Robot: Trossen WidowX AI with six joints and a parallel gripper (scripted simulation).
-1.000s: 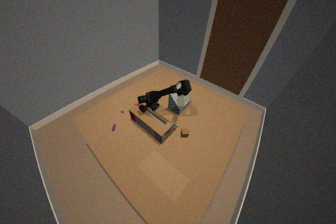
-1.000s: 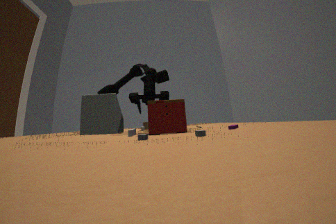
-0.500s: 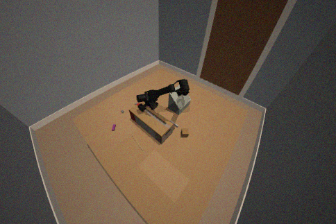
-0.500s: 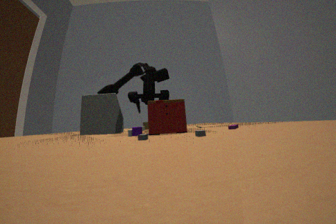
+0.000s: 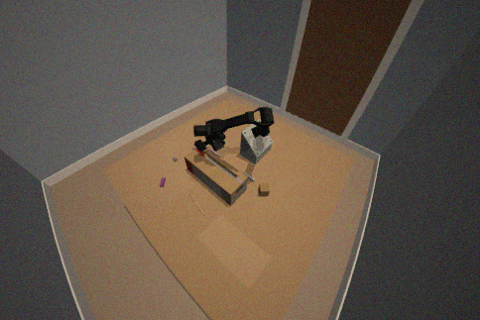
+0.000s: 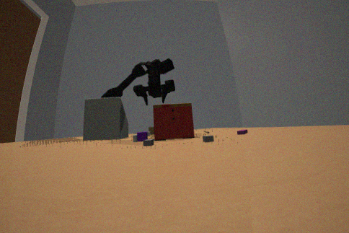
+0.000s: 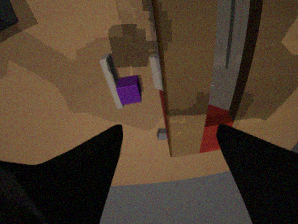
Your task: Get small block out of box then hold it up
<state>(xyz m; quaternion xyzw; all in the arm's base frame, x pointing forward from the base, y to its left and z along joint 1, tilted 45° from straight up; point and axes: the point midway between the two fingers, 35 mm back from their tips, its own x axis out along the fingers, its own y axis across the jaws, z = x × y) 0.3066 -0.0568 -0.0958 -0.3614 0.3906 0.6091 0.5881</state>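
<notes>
The purple block is 130 mm below my gripper tip, 50 mm to the right of it and 40 mm behind it. Also, from my gripper tip: thin rod: 240 mm ahead, 190 mm to the left, 140 mm below; long box: 130 mm to the left, 80 mm below, 20 mm ahead; brown cube: 400 mm to the left, 120 mm below, 90 mm behind.
</notes>
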